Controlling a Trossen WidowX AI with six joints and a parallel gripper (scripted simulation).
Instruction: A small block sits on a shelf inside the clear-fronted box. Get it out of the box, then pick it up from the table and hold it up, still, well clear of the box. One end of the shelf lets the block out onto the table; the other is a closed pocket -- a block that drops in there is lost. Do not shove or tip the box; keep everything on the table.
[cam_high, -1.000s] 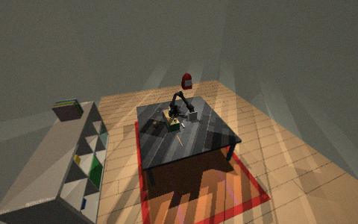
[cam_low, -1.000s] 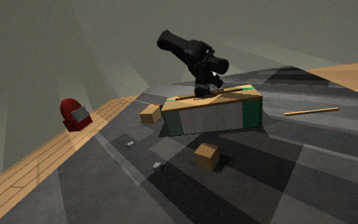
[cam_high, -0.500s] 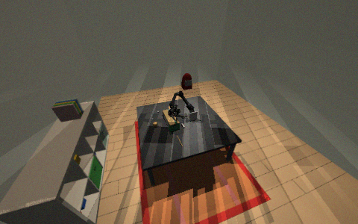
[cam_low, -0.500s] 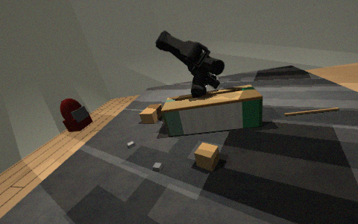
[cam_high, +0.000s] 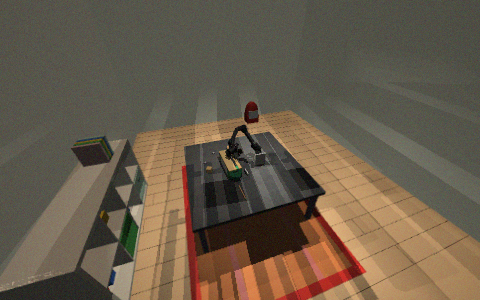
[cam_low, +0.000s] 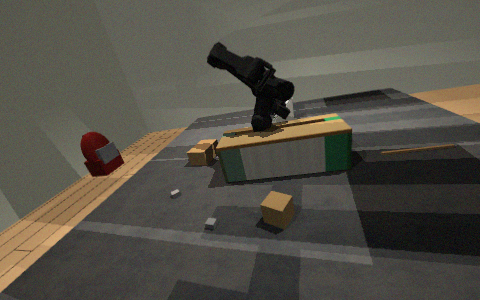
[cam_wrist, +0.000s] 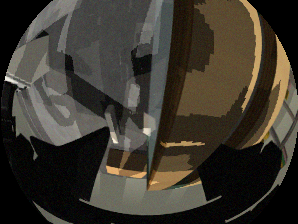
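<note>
The green block lies 5 cm ahead of my gripper tip and 2 cm to the right of it. Also, from my gripper tip: tan cube (32 cm ahead, 6 cm below, 2 cm to the left); then thin stick (46 cm to the left, 12 cm ahead, 8 cm below); then box (7 cm to the left, 4 cm ahead, 2 cm below).
</note>
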